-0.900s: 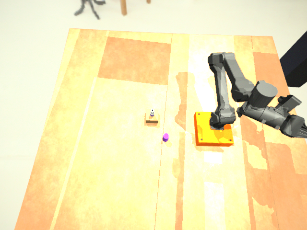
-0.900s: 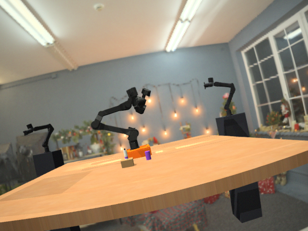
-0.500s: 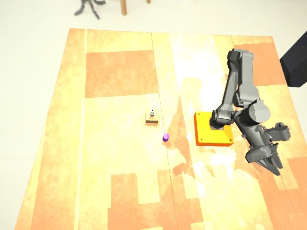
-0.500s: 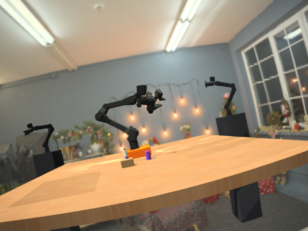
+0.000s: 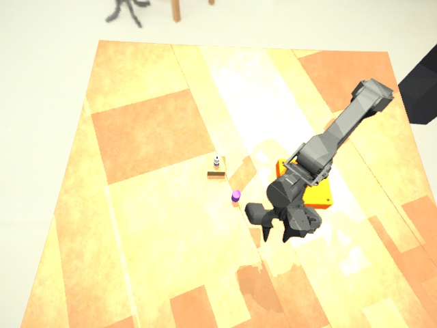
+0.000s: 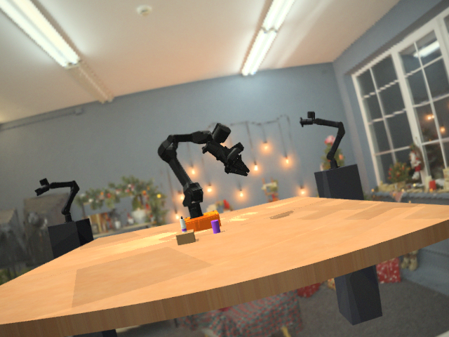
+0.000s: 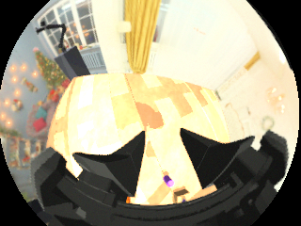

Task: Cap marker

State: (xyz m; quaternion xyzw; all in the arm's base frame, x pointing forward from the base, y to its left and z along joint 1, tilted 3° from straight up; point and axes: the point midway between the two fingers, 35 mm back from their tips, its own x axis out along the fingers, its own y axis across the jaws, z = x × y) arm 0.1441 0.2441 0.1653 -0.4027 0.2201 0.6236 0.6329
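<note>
My gripper tip is 9 cm short of the purple cap, 17 cm to the left of it and 17 cm above it. Also, from my gripper tip: tan holder block (17 cm ahead, 28 cm to the right, 18 cm below).
</note>
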